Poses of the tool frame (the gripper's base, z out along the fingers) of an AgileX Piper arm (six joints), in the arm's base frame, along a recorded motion.
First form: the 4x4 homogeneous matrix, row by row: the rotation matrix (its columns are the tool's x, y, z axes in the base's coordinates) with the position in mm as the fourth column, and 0 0 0 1 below. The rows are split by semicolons.
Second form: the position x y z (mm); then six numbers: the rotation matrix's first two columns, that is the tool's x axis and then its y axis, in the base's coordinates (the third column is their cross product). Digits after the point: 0 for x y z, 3 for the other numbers.
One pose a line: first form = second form
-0.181 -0.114 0.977 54; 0.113 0.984 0.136 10; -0.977 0.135 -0.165 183; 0 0 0 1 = 54 10 183 -0.181 0.113 -0.977 -0.114 0.984 0.135
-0.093 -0.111 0.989 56; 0.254 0.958 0.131 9; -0.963 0.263 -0.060 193; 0 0 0 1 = 56 9 193 -0.093 0.254 -0.963 -0.111 0.958 0.263
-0.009 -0.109 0.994 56; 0.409 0.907 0.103 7; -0.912 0.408 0.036 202; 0 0 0 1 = 56 7 202 -0.009 0.409 -0.912 -0.109 0.907 0.408
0.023 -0.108 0.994 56; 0.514 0.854 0.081 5; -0.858 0.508 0.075 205; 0 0 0 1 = 56 5 205 0.023 0.514 -0.858 -0.108 0.854 0.508
